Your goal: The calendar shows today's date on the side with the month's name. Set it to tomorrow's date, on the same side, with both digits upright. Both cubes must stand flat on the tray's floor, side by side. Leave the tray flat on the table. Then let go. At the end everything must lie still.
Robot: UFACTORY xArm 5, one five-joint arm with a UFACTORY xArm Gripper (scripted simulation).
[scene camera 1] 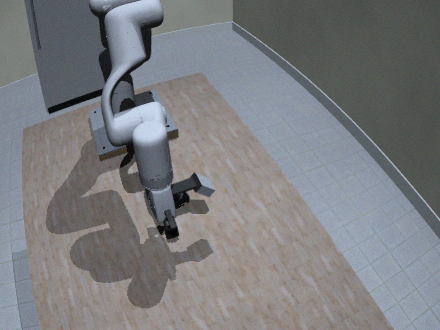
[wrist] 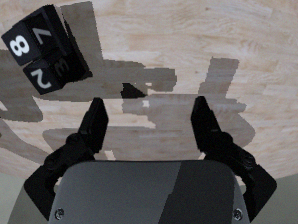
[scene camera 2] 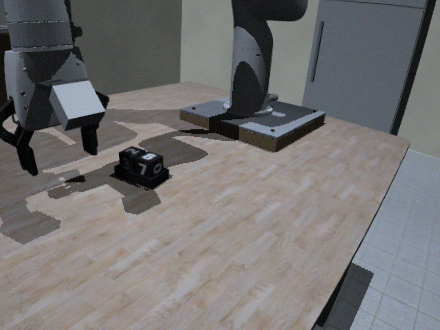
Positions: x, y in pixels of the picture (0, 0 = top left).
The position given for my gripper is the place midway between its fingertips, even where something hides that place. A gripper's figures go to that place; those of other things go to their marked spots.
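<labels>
There's a black calendar tray (wrist: 54, 23) that's 0.16 m from the lens. A black cube (wrist: 50, 72) is 0.14 m from the lens, and a black cube (wrist: 33, 38) is also 0.14 m from the lens. My own gripper (wrist: 149, 107) is 0.13 m from the lens.
</labels>
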